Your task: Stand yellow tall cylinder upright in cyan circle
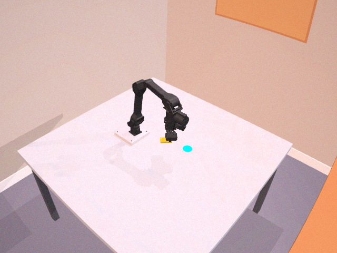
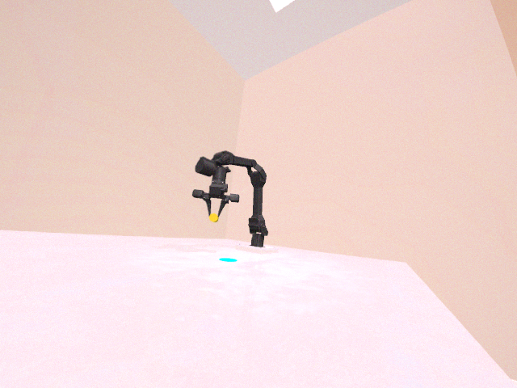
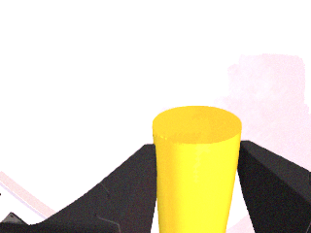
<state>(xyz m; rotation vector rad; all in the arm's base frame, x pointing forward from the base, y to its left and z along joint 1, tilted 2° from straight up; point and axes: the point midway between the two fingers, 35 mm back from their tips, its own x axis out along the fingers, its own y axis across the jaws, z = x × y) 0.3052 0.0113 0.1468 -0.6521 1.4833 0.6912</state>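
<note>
Right now my gripper tip is 14 cm to the right of the cyan circle, 14 cm above it and 2 cm short of it. Round my gripper tip: yellow cylinder (2 cm to the right, 1 cm behind).
</note>
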